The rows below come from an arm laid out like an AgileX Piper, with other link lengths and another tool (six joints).
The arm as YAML. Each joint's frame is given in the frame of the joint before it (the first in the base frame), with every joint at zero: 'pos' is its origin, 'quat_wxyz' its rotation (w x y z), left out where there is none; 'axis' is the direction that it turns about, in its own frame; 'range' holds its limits. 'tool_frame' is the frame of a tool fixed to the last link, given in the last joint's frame.
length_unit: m
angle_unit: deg
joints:
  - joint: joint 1
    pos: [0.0, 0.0, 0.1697]
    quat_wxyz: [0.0, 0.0, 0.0, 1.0]
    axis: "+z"
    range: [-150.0, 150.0]
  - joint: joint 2
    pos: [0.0, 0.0, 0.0]
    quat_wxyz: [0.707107, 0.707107, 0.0, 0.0]
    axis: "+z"
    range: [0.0, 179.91]
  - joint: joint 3
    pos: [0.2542, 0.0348, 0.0]
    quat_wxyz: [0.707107, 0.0, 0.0, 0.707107]
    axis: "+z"
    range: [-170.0, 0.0]
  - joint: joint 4
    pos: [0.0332, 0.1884, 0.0]
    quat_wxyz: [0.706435, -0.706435, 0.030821, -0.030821]
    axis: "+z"
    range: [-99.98, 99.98]
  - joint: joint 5
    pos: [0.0, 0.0, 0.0]
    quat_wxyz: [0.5, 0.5, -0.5, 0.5]
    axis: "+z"
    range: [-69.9, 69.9]
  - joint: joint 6
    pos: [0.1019, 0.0, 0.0]
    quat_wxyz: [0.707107, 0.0, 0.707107, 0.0]
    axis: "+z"
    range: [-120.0, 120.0]
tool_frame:
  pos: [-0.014, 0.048, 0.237]
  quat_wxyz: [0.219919, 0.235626, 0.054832, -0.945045]
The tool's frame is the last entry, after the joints.
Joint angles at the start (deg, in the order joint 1, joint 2, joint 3, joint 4, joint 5, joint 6):
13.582 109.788 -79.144 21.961 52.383 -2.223
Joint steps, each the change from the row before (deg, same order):
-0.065 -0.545 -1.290 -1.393 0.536 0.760
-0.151 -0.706 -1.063 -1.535 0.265 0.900
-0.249 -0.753 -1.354 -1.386 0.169 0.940
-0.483 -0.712 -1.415 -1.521 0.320 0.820
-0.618 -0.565 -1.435 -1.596 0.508 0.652
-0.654 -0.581 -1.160 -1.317 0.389 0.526
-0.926 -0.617 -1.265 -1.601 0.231 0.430
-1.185 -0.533 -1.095 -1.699 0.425 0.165
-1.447 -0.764 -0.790 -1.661 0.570 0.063
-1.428 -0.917 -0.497 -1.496 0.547 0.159
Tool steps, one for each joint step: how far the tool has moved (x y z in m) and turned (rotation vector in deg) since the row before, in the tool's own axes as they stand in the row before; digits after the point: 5 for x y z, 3 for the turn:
0.00335 0.00852 -0.00438 -0.962 -0.159 -1.139
0.00273 0.01002 -0.00503 -1.323 -0.197 -1.113
0.00508 0.01264 -0.00489 -1.721 0.142 -1.131
0.00345 0.01383 -0.00610 -1.787 -0.043 -1.105
0.00129 0.01370 -0.00675 -1.644 -0.302 -1.042
0.00089 0.01254 -0.00637 -1.576 -0.233 -0.819
-0.00052 0.01626 -0.00769 -2.000 -0.368 -1.047
-0.00427 0.01569 -0.00904 -1.800 -0.792 -0.945
-0.00638 0.01501 -0.01103 -1.806 -1.012 -0.711
-0.00662 0.01327 -0.01123 -1.767 -1.016 -0.432

